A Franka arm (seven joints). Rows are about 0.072 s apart.
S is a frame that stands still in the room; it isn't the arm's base.
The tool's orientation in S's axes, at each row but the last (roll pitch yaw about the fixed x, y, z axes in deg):
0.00, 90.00, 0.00
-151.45, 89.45, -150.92
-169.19, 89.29, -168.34
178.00, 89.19, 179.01
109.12, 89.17, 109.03
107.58, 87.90, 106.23
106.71, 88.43, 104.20
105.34, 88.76, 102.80
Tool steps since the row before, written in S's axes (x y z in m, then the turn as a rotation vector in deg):
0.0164, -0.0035, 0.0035, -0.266, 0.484, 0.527
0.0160, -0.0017, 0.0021, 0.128, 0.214, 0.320
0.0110, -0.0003, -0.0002, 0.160, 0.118, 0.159
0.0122, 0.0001, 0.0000, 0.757, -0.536, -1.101
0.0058, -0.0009, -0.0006, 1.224, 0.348, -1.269
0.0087, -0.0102, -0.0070, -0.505, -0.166, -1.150
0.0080, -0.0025, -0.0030, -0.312, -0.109, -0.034
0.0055, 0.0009, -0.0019, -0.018, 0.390, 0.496
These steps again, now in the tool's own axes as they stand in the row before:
-0.0035, -0.0035, 0.0164, -0.527, 0.484, -0.266
-0.0022, -0.0019, 0.0160, -0.322, 0.211, 0.127
0.0001, -0.0005, 0.0110, -0.161, 0.115, 0.160
-0.0002, -0.0001, 0.0122, 1.090, -0.550, 0.763
0.0006, -0.0009, 0.0058, 1.268, 0.333, 1.229
0.0065, -0.0102, 0.0090, 1.149, -0.218, -0.488
0.0029, -0.0022, 0.0081, 0.033, -0.123, -0.307
0.0019, 0.0011, 0.0055, -0.488, 0.399, -0.038

